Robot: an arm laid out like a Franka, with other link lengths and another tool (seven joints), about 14 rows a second.
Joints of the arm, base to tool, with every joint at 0 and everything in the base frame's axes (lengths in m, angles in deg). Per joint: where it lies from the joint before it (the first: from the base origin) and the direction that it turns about. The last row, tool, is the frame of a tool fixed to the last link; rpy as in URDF.
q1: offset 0 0 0.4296 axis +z
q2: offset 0 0 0 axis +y
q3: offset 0 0 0.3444 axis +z
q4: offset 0.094 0 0 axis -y
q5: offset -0.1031 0 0.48 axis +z
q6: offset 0 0 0 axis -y
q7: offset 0.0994 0 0 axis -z
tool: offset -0.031 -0.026 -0.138 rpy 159.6 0 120.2
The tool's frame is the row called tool.
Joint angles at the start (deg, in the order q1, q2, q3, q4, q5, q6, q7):
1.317, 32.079, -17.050, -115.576, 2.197, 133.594, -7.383
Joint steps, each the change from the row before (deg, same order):
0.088, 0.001, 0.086, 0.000, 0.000, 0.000, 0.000
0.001, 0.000, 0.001, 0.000, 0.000, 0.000, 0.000
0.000, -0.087, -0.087, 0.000, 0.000, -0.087, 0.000
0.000, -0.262, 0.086, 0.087, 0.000, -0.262, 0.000
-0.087, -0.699, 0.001, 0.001, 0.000, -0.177, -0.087
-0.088, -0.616, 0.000, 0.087, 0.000, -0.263, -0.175
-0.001, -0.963, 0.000, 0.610, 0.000, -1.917, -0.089
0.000, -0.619, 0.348, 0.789, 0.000, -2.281, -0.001
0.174, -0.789, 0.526, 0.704, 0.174, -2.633, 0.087
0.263, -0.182, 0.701, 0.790, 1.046, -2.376, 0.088
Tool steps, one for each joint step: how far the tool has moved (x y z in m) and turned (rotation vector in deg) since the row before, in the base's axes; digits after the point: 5 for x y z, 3 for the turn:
0.00059, 0.00192, -0.00019, 0.046, 0.002, 0.161
0.00001, 0.00002, 0.00000, 0.001, 0.000, 0.002
-0.00013, -0.00092, 0.00105, -0.022, -0.005, -0.085
0.00143, 0.00107, 0.00302, 0.099, -0.094, 0.052
0.00211, -0.00081, 0.00735, 0.083, -0.524, -0.025
0.00223, -0.00093, 0.00701, 0.103, -0.436, 0.061
0.00386, 0.00059, 0.01326, 0.404, 0.290, -0.062
0.00394, 0.00463, 0.01009, 0.597, 0.810, 0.148
0.00375, 0.00916, 0.01096, 0.865, 1.020, 0.225
0.00354, 0.01307, 0.00467, 1.375, 1.104, -0.121

